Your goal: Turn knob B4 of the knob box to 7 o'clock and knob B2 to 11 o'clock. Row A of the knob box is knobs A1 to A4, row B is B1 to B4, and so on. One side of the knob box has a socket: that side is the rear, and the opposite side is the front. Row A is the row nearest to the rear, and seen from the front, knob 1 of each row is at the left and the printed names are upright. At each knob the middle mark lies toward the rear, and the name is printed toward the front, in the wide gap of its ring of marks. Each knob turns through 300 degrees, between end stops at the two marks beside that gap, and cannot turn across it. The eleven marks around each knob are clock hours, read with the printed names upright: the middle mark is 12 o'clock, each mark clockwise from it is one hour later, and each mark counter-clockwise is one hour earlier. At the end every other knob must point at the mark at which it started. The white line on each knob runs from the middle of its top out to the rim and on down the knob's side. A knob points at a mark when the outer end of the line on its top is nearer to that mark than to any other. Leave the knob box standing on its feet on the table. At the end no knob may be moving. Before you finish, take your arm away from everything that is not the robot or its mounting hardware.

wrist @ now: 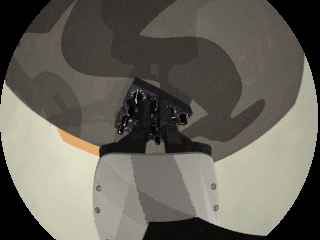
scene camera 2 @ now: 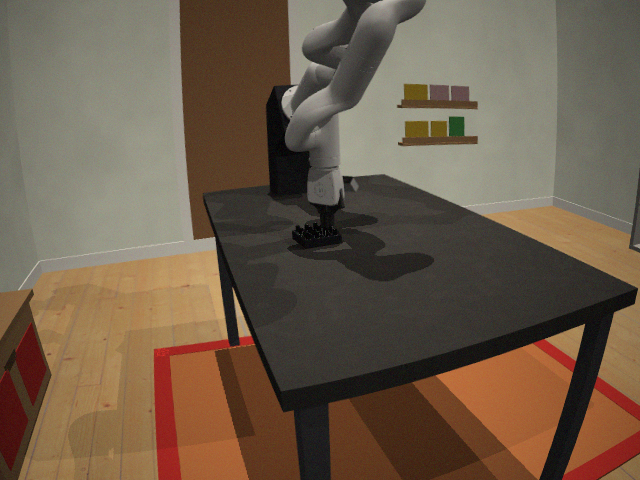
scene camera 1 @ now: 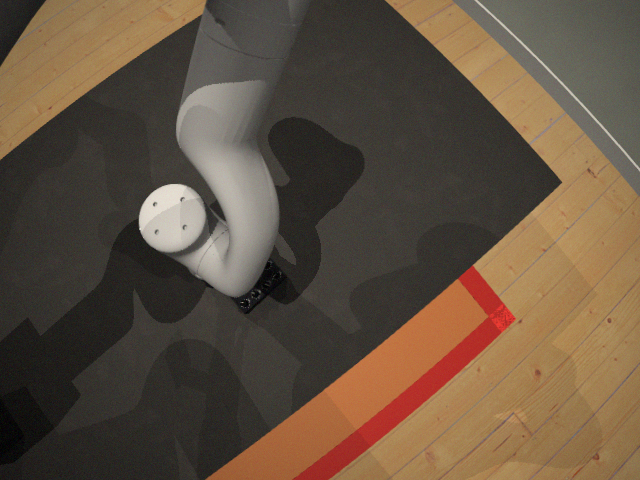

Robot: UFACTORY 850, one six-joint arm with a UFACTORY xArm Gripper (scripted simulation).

Path:
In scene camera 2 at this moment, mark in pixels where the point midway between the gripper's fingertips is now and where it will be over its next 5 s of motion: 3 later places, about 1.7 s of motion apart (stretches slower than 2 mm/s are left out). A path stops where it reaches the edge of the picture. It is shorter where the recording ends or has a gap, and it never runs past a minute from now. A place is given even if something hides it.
The gripper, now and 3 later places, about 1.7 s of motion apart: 327, 227; 327, 213; 326, 208; 327, 222

